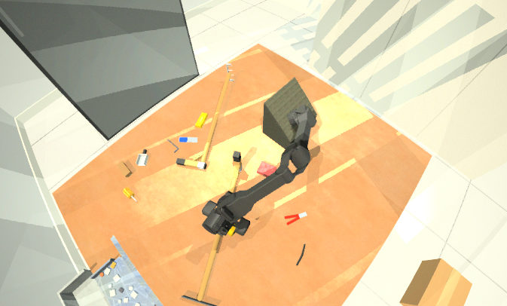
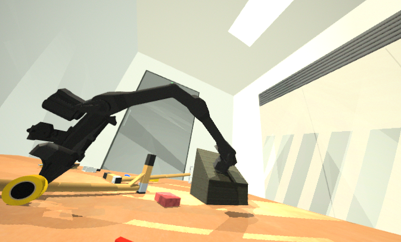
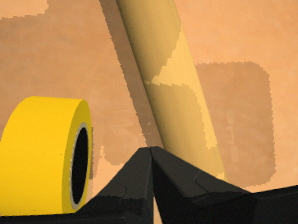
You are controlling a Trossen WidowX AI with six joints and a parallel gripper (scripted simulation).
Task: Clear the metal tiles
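Right now the long scraper is 50 mm above my gripper tip, 20 mm ahead of it and 10 mm to the right of it. Round my gripper tip: red clip (240 mm behind, 180 mm to the left, 10 mm below); then red block (300 mm behind, 70 mm to the right); then yellow tape roll (40 mm to the left, 10 mm behind, 10 mm above).
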